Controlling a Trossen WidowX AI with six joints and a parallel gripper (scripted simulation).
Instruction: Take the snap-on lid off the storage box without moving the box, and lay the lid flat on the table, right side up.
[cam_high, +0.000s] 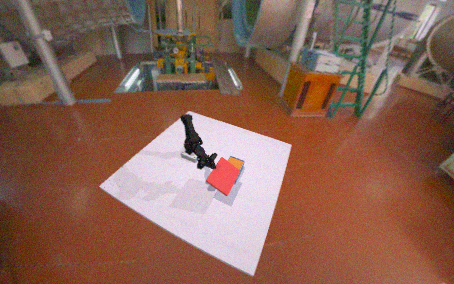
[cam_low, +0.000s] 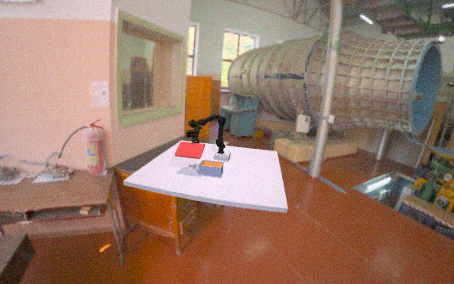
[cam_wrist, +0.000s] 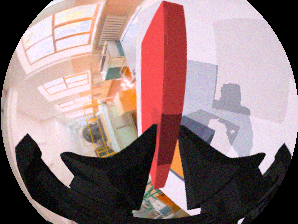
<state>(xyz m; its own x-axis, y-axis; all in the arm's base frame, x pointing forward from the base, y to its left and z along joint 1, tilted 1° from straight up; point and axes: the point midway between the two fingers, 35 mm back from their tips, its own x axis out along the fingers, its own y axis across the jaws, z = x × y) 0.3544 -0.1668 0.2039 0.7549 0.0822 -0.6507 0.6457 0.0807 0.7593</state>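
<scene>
The red lid lies 70 mm ahead of my gripper tip, 30 mm below it and 10 mm to the left of it. The rest, counted from my gripper tip: storage box 210 mm to the left, 180 mm below, 50 mm ahead.
</scene>
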